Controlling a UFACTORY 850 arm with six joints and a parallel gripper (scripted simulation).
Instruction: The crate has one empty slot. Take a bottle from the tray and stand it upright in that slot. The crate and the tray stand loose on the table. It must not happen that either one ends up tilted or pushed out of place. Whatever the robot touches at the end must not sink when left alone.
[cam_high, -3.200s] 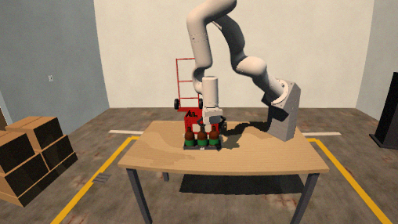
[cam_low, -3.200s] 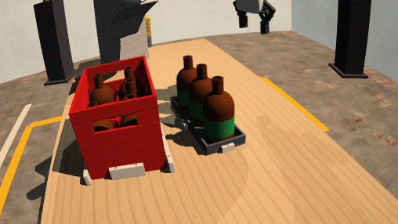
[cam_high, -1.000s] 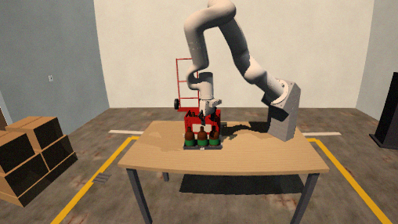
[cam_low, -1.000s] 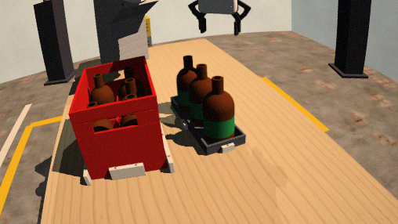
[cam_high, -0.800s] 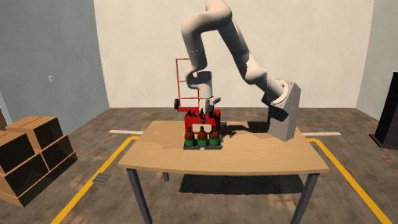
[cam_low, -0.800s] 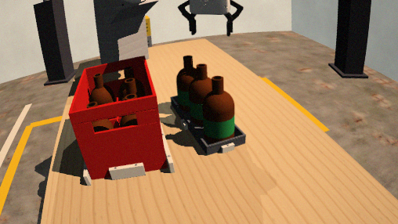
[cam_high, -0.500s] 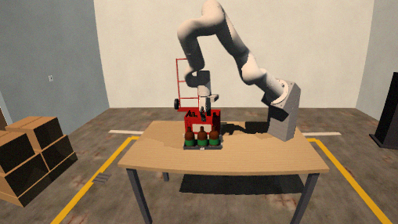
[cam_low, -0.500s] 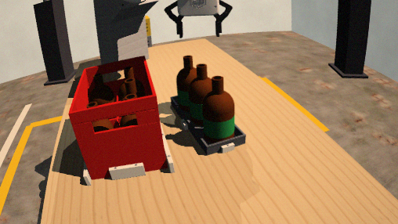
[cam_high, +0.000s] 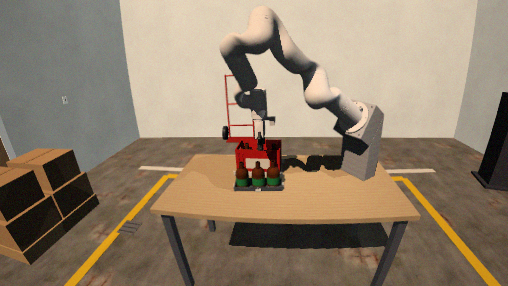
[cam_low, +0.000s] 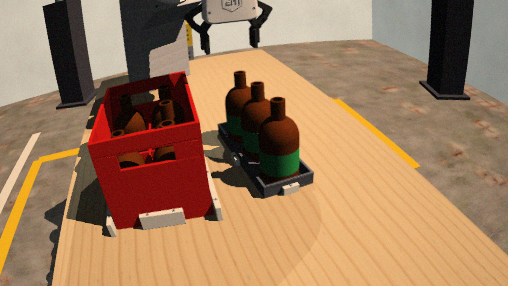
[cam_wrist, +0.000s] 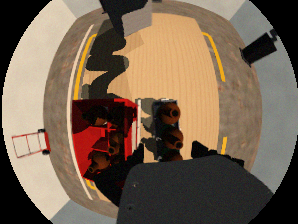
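The tray is 1 cm ahead of my hand, 4 cm to the left of it and 23 cm below it. From my hand the other things lie so: red crate (9 cm ahead, 16 cm to the right, 16 cm below).
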